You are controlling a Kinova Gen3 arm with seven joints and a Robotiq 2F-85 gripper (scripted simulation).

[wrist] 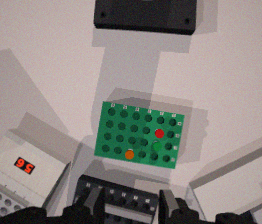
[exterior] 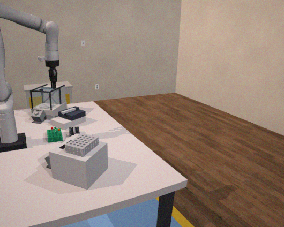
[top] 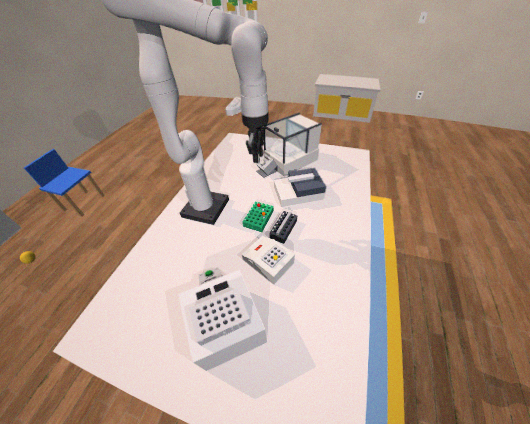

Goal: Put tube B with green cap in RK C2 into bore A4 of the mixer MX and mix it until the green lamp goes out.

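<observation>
The tube rack is 20 mm behind my hand, 10 mm to the left of it and 300 mm below it. The rest, counted from my hand: black magnet block (100 mm ahead, 30 mm to the right, 300 mm below); then dry block (80 mm ahead, 190 mm to the right, 290 mm below); then spectrophotometer (110 mm ahead, 210 mm to the left, 250 mm below).
</observation>
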